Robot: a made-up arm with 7 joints. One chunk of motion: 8 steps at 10 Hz.
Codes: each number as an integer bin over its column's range. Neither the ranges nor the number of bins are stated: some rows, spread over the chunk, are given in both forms.
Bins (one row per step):
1: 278 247 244 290 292 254
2: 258 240 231 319 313 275
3: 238 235 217 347 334 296
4: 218 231 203 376 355 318
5: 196 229 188 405 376 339
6: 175 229 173 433 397 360
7: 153 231 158 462 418 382
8: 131 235 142 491 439 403
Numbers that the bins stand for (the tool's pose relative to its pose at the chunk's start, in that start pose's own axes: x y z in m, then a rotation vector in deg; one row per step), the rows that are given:
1: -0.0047 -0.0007 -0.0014 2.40 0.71 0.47
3: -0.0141 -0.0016 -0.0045 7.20 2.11 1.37
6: -0.0289 -0.0021 -0.0097 14.44 4.21 2.75
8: -0.0392 -0.0016 -0.0133 19.32 5.60 3.68
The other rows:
2: -0.0094 -0.0012 -0.0029 4.84 1.41 0.92
4: -0.0188 -0.0019 -0.0062 9.64 2.81 1.85
5: -0.0240 -0.0021 -0.0079 12.08 3.51 2.30
7: -0.0341 -0.0019 -0.0114 16.88 4.91 3.22

